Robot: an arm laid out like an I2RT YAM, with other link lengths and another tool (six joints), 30 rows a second.
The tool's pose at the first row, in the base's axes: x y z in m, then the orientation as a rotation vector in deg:
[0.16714 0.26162 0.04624 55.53 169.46 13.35]
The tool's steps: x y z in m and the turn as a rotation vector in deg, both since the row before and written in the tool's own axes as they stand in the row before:
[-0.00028 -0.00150 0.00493 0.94 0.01 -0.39]
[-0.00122 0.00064 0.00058 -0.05 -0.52 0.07]
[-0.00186 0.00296 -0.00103 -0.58 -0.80 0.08]
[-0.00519 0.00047 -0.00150 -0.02 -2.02 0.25]
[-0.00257 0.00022 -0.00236 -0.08 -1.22 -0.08]
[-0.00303 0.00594 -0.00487 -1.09 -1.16 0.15]
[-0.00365 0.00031 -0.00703 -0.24 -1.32 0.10]
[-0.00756 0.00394 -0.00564 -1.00 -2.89 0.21]
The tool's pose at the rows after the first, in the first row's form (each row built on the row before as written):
[0.16681 0.26093 0.04114 55.05 170.01 11.98]
[0.16820 0.26080 0.04062 55.05 169.49 11.77]
[0.17137 0.26196 0.04200 54.96 168.51 12.18]
[0.17572 0.25910 0.04353 54.96 166.57 11.13]
[0.17765 0.25751 0.04597 54.61 165.47 10.59]
[0.18293 0.26002 0.05180 54.44 163.95 11.53]
[0.18493 0.25745 0.05903 54.31 162.62 11.18]
[0.19223 0.25557 0.06593 53.92 159.55 11.07]

